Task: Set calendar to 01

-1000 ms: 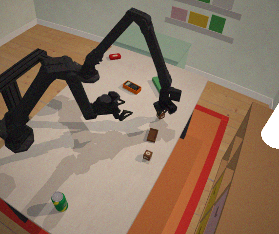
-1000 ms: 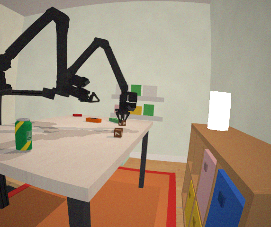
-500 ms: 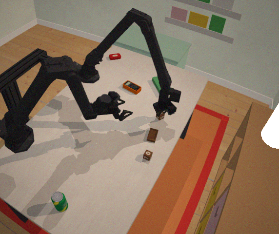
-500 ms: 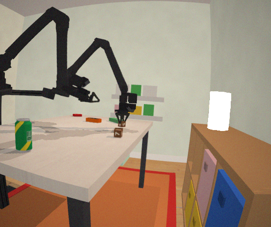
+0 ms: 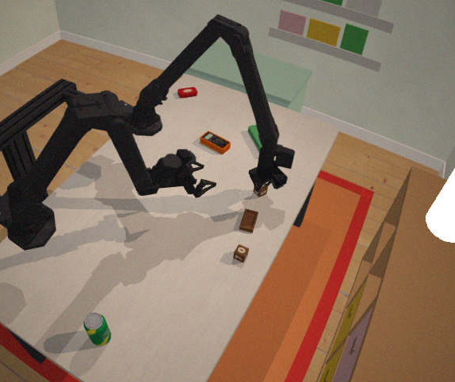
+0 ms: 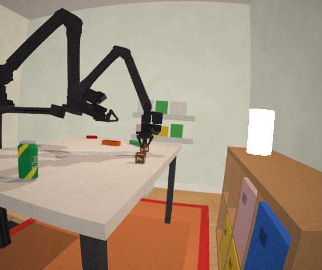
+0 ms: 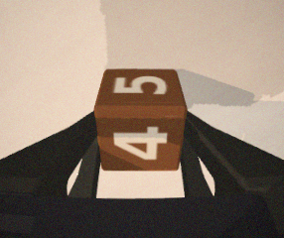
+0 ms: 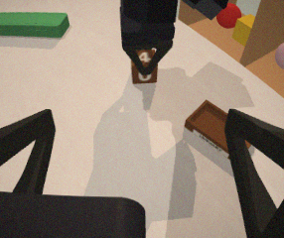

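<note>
Now: the brown number cube 310 mm to the right of my left hand, 70 mm ahead of it and 10 mm below it. Round my left hand: red item 630 mm behind, 450 mm to the left, 20 mm below; then brown tray 160 mm to the right, 20 mm below, 20 mm ahead; then orange multimeter 300 mm behind, 160 mm to the left, 20 mm below.
</note>
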